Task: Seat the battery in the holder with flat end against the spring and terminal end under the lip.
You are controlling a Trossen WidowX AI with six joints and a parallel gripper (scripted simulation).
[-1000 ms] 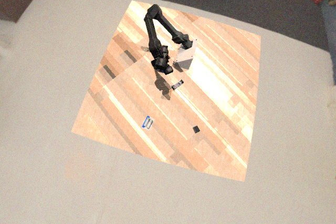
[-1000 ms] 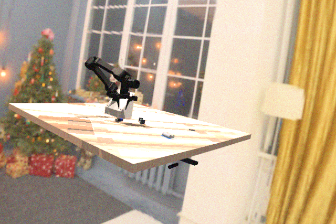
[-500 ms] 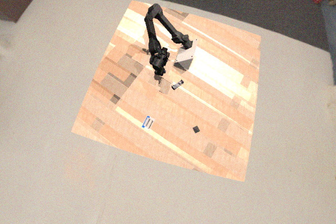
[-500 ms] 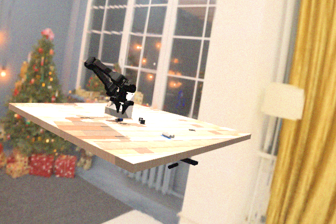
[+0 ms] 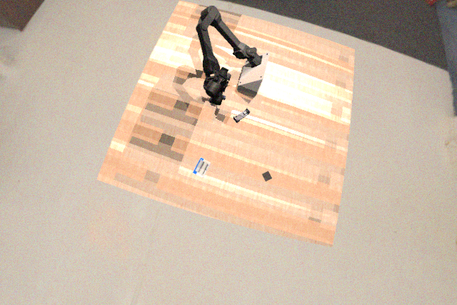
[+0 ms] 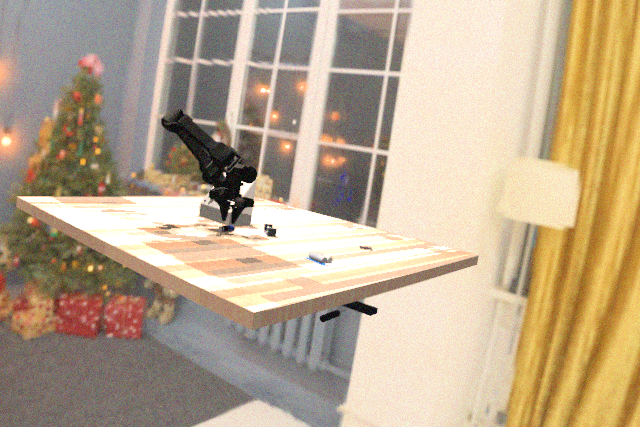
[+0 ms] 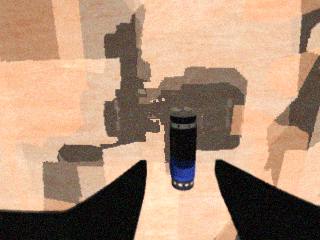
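My gripper tip is now 20 mm above the battery. From my gripper tip the other things lie so: black square: 380 mm ahead, 340 mm to the left, 30 mm below.
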